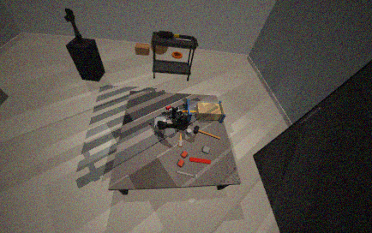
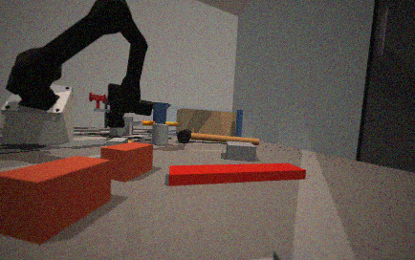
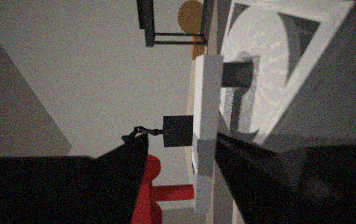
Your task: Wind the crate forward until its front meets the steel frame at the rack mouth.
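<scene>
Right now my gripper tip is 1 cm to the left of the winch handle, 1 cm past it and 1 cm above it. Round my gripper tip: red knob: 4 cm behind, 3 cm to the right, 2 cm above; then grey winch: 10 cm below, 3 cm ahead, 1 cm to the left; then blue frame: 20 cm ahead, 4 cm to the left, 2 cm below.
</scene>
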